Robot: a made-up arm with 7 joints. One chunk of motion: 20 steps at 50 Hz.
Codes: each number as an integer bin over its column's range. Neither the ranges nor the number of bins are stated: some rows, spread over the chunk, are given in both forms.
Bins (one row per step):
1: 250 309 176 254 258 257
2: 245 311 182 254 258 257
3: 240 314 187 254 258 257
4: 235 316 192 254 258 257
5: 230 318 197 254 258 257
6: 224 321 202 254 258 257
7: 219 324 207 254 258 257
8: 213 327 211 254 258 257
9: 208 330 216 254 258 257
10: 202 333 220 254 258 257
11: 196 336 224 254 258 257
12: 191 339 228 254 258 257
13: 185 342 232 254 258 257
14: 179 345 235 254 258 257
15: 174 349 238 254 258 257
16: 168 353 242 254 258 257
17: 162 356 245 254 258 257
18: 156 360 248 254 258 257
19: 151 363 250 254 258 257
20: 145 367 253 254 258 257
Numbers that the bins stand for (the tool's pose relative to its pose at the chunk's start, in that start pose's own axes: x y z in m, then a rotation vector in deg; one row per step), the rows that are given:
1: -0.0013 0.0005 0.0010 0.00 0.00 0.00
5: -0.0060 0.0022 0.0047 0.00 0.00 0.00
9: -0.0112 0.0046 0.0080 0.00 0.00 0.00
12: -0.0151 0.0063 0.0102 0.00 0.00 0.00
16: -0.0205 0.0091 0.0126 0.00 0.00 0.00
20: -0.0259 0.0118 0.0146 0.00 0.00 0.00
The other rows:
2: -0.0025 0.0009 0.0021 0.00 0.00 0.00
3: -0.0036 0.0014 0.0029 0.00 0.00 0.00
4: -0.0048 0.0018 0.0038 0.00 0.00 0.00
6: -0.0074 0.0028 0.0056 0.00 0.00 0.00
7: -0.0086 0.0034 0.0065 0.00 0.00 0.00
8: -0.0100 0.0040 0.0072 0.00 0.00 0.00
10: -0.0126 0.0052 0.0087 0.00 0.00 0.00
11: -0.0140 0.0058 0.0095 0.00 0.00 0.00
13: -0.0166 0.0069 0.0109 0.00 0.00 0.00
14: -0.0180 0.0075 0.0114 0.00 0.00 0.00
15: -0.0191 0.0083 0.0119 0.00 0.00 0.00
17: -0.0220 0.0097 0.0132 0.00 0.00 0.00
18: -0.0234 0.0105 0.0137 0.00 0.00 0.00
19: -0.0245 0.0110 0.0140 0.00 0.00 0.00

